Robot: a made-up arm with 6 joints. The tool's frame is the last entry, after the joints.
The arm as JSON. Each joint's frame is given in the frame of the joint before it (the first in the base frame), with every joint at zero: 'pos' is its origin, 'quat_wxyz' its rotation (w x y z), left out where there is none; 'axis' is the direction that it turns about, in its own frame. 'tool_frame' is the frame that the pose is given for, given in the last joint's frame.
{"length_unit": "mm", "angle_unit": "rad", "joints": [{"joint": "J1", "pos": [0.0, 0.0, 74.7], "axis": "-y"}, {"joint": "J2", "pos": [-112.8, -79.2, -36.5], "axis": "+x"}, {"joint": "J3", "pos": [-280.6, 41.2, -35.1], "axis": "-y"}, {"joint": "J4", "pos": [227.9, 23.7, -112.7], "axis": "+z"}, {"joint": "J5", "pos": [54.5, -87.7, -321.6], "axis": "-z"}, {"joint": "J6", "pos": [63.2, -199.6, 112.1], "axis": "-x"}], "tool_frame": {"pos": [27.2, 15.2, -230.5]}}
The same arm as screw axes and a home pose.
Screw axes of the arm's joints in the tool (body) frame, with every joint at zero. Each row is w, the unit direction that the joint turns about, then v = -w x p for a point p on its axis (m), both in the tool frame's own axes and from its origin. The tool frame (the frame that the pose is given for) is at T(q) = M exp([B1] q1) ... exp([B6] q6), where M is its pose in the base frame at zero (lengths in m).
B1 = (0, -1, 0, 0.6243, 0.0000, -0.0206)
B2 = (1, 0, 0, 0.0000, 0.5878, -0.2072)
B3 = (0, -1, 0, 0.5527, 0.0000, 0.3728)
B4 = (0, 0, 1, 0.2721, 0.1449, 0.0000)
B5 = (0, 0, -1, -0.1844, -0.0904, 0.0000)
B6 = (-1, 0, 0, 0.0000, -0.2305, -0.0152)
M =
1 0 0 -0.0206
0 1 0 -0.2864
0 0 1 -0.5496
0 0 0 1

